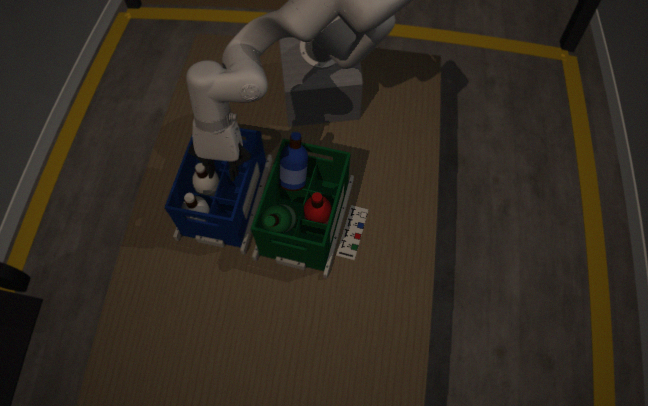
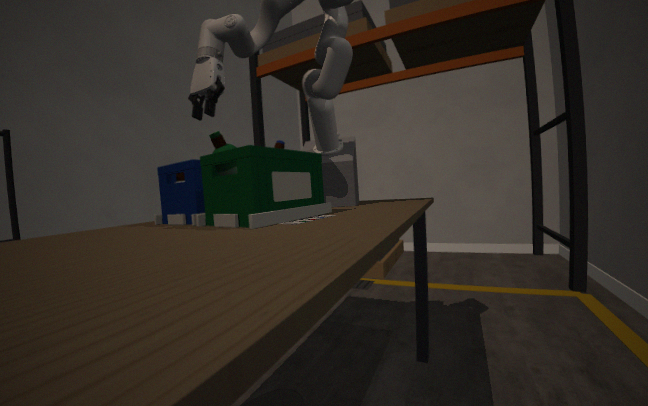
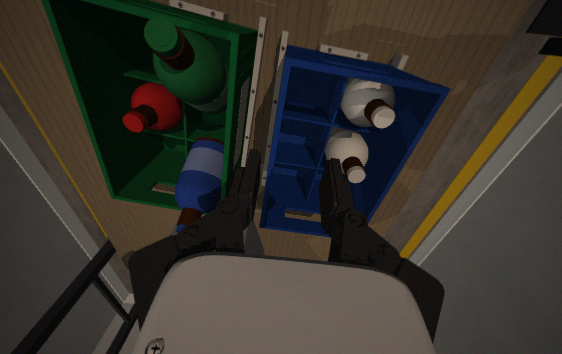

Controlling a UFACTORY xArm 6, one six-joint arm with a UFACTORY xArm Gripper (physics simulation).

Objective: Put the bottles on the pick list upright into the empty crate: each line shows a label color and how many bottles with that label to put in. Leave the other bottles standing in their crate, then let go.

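Where they show: gripper, between the fingertips: (image 1: 223,175) (image 2: 202,116) (image 3: 291,168); arm's base, origin of its link: (image 2: 328,148).
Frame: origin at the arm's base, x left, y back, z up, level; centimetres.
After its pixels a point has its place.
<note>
My gripper (image 1: 222,176) {x -15.1, y -49.5, z 6.5 cm} (image 2: 204,116) {x -15.1, y -49.5, z 6.5 cm} (image 3: 291,168) {x -15.1, y -49.5, z 6.5 cm} is open and empty, above the blue crate (image 1: 210,229) {x -21.5, y -54.5, z -15.0 cm} (image 2: 182,197) {x -20.0, y -54.6, z -16.1 cm} (image 3: 315,65) {x -17.0, y -54.5, z -6.2 cm}. Two white bottles (image 1: 205,182) {x -25.3, y -42.5, z -11.6 cm} (image 3: 367,97) {x -25.5, y -50.9, z -11.3 cm} stand along that crate's outer side; its other compartments look empty. The green crate (image 1: 272,247) {x -4.2, y -56.7, z -15.4 cm} (image 2: 230,192) {x 2.2, y -57.4, z -15.8 cm} (image 3: 232,120) {x -7.9, y -47.1, z -6.6 cm} beside it holds a green bottle (image 1: 281,216) {x -1.5, y -53.0, z -3.9 cm} (image 2: 218,140) {x -2.3, y -55.8, z -3.1 cm} (image 3: 192,65) {x -4.7, y -53.4, z -3.8 cm} that leans, its neck above the rim, a red bottle (image 1: 317,210) {x 6.1, y -46.5, z -11.2 cm} (image 3: 157,107) {x 4.2, y -45.7, z -11.2 cm} and a blue bottle (image 1: 293,167) {x -1.5, y -37.5, z -6.4 cm} (image 2: 280,144) {x -0.7, y -32.6, z -1.8 cm} (image 3: 200,175) {x -2.8, y -37.7, z -6.6 cm}. The pick list (image 1: 353,232) {x 15.9, y -45.8, z -23.6 cm} (image 2: 307,219) {x 15.7, y -46.8, z -23.5 cm} shows white, blue, red and green marks; its counts are too small to read.
White rails (image 1: 340,225) {x 12.1, y -45.4, z -20.8 cm} (image 2: 290,215) {x 11.8, y -48.1, z -22.4 cm} edge the crates on the wooden table (image 1: 260,340) {x -3.8, y -79.7, z -23.7 cm} (image 2: 200,290) {x 30.7, y -88.5, z -23.7 cm}. The arm's grey base block (image 1: 325,102) {x 2.6, y -9.7, z -13.4 cm} stands behind them. A shelf rack (image 2: 572,150) with orange beams stands beyond the table.
</note>
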